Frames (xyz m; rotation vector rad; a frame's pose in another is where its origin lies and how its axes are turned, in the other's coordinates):
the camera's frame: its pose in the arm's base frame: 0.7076 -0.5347 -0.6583 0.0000 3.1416 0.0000
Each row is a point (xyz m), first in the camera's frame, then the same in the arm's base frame.
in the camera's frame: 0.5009 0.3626 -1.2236
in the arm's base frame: 0.2067 -0.1721 0.5653
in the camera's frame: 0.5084 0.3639 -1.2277
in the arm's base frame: 0.1992 -0.1708 0.5694
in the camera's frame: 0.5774 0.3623 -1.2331
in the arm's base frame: 0.1302 -0.1724 0.5748
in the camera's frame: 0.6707 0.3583 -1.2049
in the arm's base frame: 0.0369 -0.1764 0.5466
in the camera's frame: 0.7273 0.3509 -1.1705
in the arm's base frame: -0.0197 -0.1838 0.5122
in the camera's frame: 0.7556 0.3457 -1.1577
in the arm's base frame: -0.0480 -0.1890 0.4994
